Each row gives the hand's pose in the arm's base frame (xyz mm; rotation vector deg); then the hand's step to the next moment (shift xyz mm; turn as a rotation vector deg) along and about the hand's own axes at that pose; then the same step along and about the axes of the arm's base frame.
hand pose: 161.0 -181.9 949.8 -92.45 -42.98 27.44
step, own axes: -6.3 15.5 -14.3 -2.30 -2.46 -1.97
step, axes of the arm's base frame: 8.4 -15.5 -13.2 -0.77 -2.87 2.53
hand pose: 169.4 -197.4 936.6 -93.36 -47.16 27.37
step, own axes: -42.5 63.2 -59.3 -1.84 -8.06 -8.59
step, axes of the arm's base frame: 29.3 -75.2 -53.0 2.76 -6.66 9.50
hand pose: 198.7 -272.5 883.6 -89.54 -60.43 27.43
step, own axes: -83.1 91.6 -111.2 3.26 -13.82 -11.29
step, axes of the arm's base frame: 76.8 -128.1 -73.2 5.37 -4.19 16.81
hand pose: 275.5 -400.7 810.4 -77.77 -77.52 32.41
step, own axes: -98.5 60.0 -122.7 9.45 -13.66 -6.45
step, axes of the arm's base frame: 109.1 -118.0 -50.3 2.61 3.15 17.34
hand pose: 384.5 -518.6 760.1 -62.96 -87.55 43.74
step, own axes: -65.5 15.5 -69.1 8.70 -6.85 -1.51
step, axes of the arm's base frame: 72.2 -60.1 -22.2 -0.45 5.37 9.79
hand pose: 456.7 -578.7 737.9 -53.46 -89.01 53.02
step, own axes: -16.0 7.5 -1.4 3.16 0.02 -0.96
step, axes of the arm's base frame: 4.4 -11.5 -12.7 0.49 2.98 1.33
